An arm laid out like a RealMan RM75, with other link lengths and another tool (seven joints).
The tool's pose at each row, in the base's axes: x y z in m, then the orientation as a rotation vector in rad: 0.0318 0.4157 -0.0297 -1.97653 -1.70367 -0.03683; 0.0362 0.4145 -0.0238 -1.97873 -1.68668 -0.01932; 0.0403 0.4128 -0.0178 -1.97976 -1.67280 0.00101; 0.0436 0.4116 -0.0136 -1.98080 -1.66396 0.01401; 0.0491 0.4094 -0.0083 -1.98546 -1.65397 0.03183; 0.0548 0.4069 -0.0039 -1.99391 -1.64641 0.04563; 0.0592 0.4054 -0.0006 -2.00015 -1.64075 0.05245; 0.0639 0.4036 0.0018 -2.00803 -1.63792 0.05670; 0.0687 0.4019 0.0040 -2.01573 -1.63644 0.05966; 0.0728 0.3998 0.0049 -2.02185 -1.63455 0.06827; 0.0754 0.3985 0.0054 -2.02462 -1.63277 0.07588; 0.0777 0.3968 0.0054 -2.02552 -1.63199 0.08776; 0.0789 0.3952 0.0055 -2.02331 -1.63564 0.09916
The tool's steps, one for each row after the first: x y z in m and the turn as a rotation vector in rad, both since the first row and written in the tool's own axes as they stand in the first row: 0.0019 0.0020 -0.0069 0.01341 -0.00116 0.01375; 0.0033 0.0037 -0.0141 0.02764 -0.00517 0.02585; 0.0043 0.0053 -0.0192 0.03641 -0.00798 0.03377; 0.0053 0.0086 -0.0263 0.04540 -0.01438 0.04493; 0.0058 0.0125 -0.0329 0.04898 -0.02146 0.05566; 0.0065 0.0154 -0.0377 0.05007 -0.02482 0.06296; 0.0066 0.0190 -0.0420 0.04777 -0.02893 0.06890; 0.0068 0.0228 -0.0461 0.04449 -0.03295 0.07373; 0.0061 0.0264 -0.0489 0.04496 -0.03926 0.07919; 0.0056 0.0287 -0.0507 0.04719 -0.04371 0.08289; 0.0045 0.0310 -0.0521 0.05219 -0.05030 0.08604; 0.0033 0.0322 -0.0532 0.05737 -0.05767 0.08522
